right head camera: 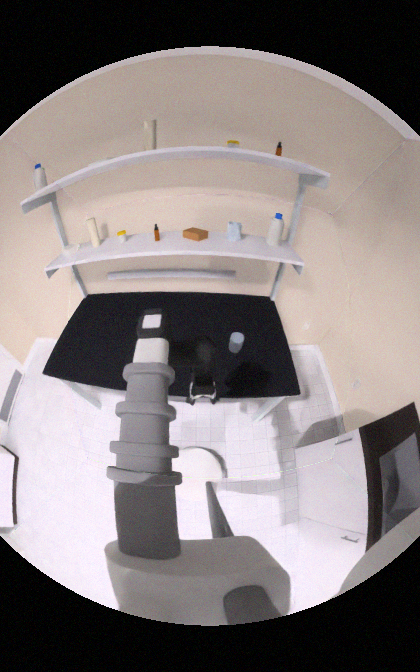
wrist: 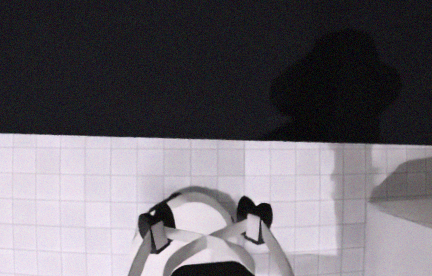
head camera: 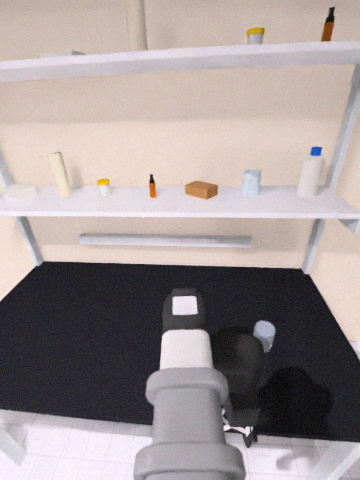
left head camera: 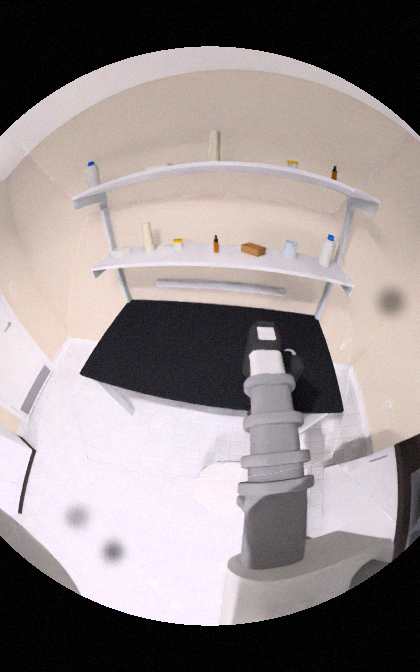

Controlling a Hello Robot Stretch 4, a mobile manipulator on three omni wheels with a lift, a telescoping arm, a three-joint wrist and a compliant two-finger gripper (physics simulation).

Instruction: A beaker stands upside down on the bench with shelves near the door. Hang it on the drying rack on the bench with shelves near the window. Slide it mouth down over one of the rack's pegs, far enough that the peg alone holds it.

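Places are measured from the robot's base along level axes (x ahead, y down, z left), in millimetres.
Pixels of known places: gripper, fingertip midpoint: point(wrist: 205, 215) point(head camera: 228, 441).
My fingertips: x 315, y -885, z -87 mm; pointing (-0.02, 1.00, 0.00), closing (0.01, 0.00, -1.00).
Note:
For each thing: its middle in the pictures, then the offset to it from my fingertips. "spot": a spot on its surface instead. Level surfaces: height alone.
- black bench, its level: dy +151 mm
- lower shelf, its level: dy -306 mm
- brown box, surface spot: point(head camera: 201, 189) spot: dx +680, dy -343, dz +10 mm
- light blue beaker, surface spot: point(head camera: 251, 183) spot: dx +682, dy -360, dz -184 mm
The beaker point(head camera: 264, 334) point(right head camera: 236, 342) is a clear bluish cylinder standing closed end up on the right part of the black bench point(head camera: 100, 325) point(right head camera: 100, 340) point(wrist: 125, 65). A sliver of the beaker point(left head camera: 290, 352) shows beside the wrist in the left head view; the wrist view does not show it. My gripper point(right head camera: 203, 398) point(wrist: 205, 215) is open and empty, its fingers pointing down over the bench's front edge, nearer to me and left of the beaker. In the head view the arm and wrist partly hide the gripper. The drying rack does not show in these views.
Above the bench, a lower shelf point(head camera: 150, 205) holds bottles, a brown box point(head camera: 201, 189) and a light blue beaker point(head camera: 251, 183). An upper shelf point(head camera: 175, 61) is above it. A round stool point(right head camera: 197, 472) stands in front of the bench, and a white cabinet point(right head camera: 330, 480) at the right.

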